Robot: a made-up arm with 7 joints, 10 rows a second.
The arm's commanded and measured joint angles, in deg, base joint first. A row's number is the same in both.
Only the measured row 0 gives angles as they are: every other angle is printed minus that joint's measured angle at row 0.
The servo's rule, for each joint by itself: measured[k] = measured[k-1] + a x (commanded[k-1-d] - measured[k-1]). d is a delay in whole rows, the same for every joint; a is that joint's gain. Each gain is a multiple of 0.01, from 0.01 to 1. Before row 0 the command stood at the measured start. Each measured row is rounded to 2 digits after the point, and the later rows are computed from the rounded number. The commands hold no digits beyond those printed.
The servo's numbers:
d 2
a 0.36 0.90 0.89 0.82 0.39 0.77 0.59
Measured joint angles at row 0:
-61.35, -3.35, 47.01, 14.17, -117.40, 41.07, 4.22
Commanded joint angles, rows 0 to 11:
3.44, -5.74, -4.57, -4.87, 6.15, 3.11, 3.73
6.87, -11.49, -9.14, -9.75, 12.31, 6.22, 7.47
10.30, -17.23, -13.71, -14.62, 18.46, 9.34, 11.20
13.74, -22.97, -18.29, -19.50, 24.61, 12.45, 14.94
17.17, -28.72, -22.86, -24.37, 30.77, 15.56, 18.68
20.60, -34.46, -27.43, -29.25, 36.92, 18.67, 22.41
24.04, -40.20, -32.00, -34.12, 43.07, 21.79, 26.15
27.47, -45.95, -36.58, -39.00, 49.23, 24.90, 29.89
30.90, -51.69, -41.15, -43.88, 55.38, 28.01, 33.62
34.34, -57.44, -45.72, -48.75, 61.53, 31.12, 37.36
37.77, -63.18, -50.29, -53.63, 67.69, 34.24, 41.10
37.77, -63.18, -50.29, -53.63, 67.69, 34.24, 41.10
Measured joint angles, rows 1 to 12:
0.00, 0.00, 0.00, 0.00, 0.00, 0.00, 0.00
0.00, 0.00, 0.00, 0.00, 0.00, 0.00, 0.00
1.24, -5.17, -4.07, -3.99, 2.40, 2.39, 2.20
3.27, -10.86, -8.58, -8.71, 6.26, 5.34, 5.31
5.80, -16.59, -13.15, -13.56, 11.02, 8.42, 8.79
8.66, -22.33, -17.72, -18.43, 16.32, 11.52, 12.42
11.72, -28.08, -22.29, -23.30, 21.96, 14.63, 16.11
14.92, -33.82, -26.86, -28.18, 27.79, 17.74, 19.83
18.20, -39.56, -31.43, -33.05, 33.75, 20.86, 23.56
21.54, -45.31, -36.01, -37.93, 39.79, 23.97, 27.29
24.91, -51.05, -40.58, -42.81, 45.87, 27.08, 31.02
28.30, -56.80, -45.15, -47.68, 51.98, 30.19, 34.76

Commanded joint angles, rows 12 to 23:
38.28, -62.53, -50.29, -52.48, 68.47, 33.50, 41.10
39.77, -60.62, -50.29, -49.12, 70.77, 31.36, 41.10
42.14, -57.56, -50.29, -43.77, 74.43, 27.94, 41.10
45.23, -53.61, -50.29, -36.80, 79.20, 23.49, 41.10
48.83, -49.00, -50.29, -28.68, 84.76, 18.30, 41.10
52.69, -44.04, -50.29, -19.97, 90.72, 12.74, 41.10
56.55, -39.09, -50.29, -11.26, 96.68, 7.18, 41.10
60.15, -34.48, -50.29, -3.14, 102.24, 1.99, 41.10
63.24, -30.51, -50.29, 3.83, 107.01, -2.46, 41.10
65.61, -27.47, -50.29, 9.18, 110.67, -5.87, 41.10
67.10, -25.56, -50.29, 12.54, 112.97, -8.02, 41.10
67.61, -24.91, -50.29, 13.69, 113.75, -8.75, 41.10
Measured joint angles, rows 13 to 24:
31.71, -62.54, -49.72, -52.56, 58.11, 33.31, 38.50
33.89, -63.12, -50.23, -53.44, 61.85, 34.03, 40.03
35.47, -62.59, -50.28, -52.65, 64.43, 33.62, 40.66
37.02, -60.82, -50.29, -49.76, 66.90, 31.88, 40.92
38.86, -57.89, -50.29, -44.85, 69.84, 28.85, 41.03
41.15, -54.04, -50.29, -38.25, 73.49, 24.72, 41.07
43.91, -49.50, -50.29, -30.40, 77.89, 19.78, 41.09
47.07, -44.59, -50.29, -21.85, 82.89, 14.36, 41.10
50.48, -39.64, -50.29, -13.17, 88.27, 8.83, 41.10
53.96, -35.00, -50.29, -4.95, 93.72, 3.56, 41.10
57.30, -30.96, -50.29, 2.25, 98.90, -1.08, 41.10
60.29, -27.82, -50.29, 7.93, 103.49, -4.77, 41.10

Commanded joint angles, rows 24 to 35:
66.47, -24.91, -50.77, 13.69, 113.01, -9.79, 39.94
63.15, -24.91, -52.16, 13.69, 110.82, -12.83, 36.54
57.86, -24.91, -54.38, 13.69, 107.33, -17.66, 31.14
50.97, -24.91, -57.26, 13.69, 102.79, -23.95, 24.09
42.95, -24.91, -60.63, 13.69, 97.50, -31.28, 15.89
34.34, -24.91, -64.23, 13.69, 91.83, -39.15, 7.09
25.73, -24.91, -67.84, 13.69, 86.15, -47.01, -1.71
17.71, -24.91, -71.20, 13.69, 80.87, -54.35, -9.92
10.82, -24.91, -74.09, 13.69, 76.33, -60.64, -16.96
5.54, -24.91, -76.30, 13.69, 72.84, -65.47, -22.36
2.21, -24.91, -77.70, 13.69, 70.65, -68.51, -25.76
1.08, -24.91, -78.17, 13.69, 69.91, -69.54, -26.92
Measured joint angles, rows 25 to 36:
62.74, -25.79, -50.29, 11.71, 107.19, -7.27, 41.10
64.49, -25.00, -50.29, 13.33, 109.75, -8.41, 41.10
65.20, -24.92, -50.72, 13.63, 111.02, -9.47, 40.42
64.46, -24.91, -52.00, 13.68, 110.94, -12.06, 38.13
62.08, -24.91, -54.12, 13.69, 109.53, -16.37, 34.01
58.08, -24.91, -56.91, 13.69, 106.90, -22.21, 28.16
52.63, -24.91, -60.22, 13.69, 103.23, -29.19, 20.92
46.05, -24.91, -63.79, 13.69, 98.78, -36.86, 12.76
38.73, -24.91, -67.39, 13.69, 93.85, -44.68, 4.22
31.16, -24.91, -70.78, 13.69, 88.79, -52.13, -4.12
23.84, -24.91, -73.73, 13.69, 83.93, -58.68, -11.70
17.25, -24.91, -76.02, 13.69, 79.60, -63.91, -17.99

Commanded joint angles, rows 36 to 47:
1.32, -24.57, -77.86, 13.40, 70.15, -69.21, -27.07
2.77, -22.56, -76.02, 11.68, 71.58, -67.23, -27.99
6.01, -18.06, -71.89, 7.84, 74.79, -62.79, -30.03
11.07, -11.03, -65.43, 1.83, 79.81, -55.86, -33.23
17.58, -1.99, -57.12, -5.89, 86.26, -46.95, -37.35
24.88, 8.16, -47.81, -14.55, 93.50, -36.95, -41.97
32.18, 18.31, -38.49, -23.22, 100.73, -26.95, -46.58
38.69, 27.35, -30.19, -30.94, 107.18, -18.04, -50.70
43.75, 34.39, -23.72, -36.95, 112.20, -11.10, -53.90
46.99, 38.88, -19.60, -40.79, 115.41, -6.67, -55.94
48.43, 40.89, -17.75, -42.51, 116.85, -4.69, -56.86
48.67, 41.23, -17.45, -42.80, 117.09, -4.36, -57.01
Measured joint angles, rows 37 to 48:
11.84, -24.91, -77.52, 13.69, 76.11, -67.45, -22.57
7.97, -24.91, -78.10, 13.69, 73.69, -69.06, -25.14
5.58, -24.60, -77.89, 13.45, 72.31, -69.18, -26.28
4.57, -22.76, -76.23, 12.00, 72.03, -67.68, -27.29
5.09, -18.53, -72.37, 8.59, 73.11, -63.91, -28.91
7.24, -11.78, -66.19, 3.05, 75.72, -57.71, -31.46
10.96, -2.97, -58.12, -4.28, 79.83, -49.42, -34.94
15.97, 7.05, -48.94, -12.70, 85.16, -39.82, -39.09
21.81, 17.18, -39.64, -21.33, 91.23, -29.91, -43.51
27.89, 26.33, -31.23, -29.21, 97.45, -20.77, -47.75
33.60, 33.58, -24.55, -35.56, 103.20, -13.32, -51.38
38.42, 38.35, -20.14, -39.85, 107.96, -8.20, -54.07

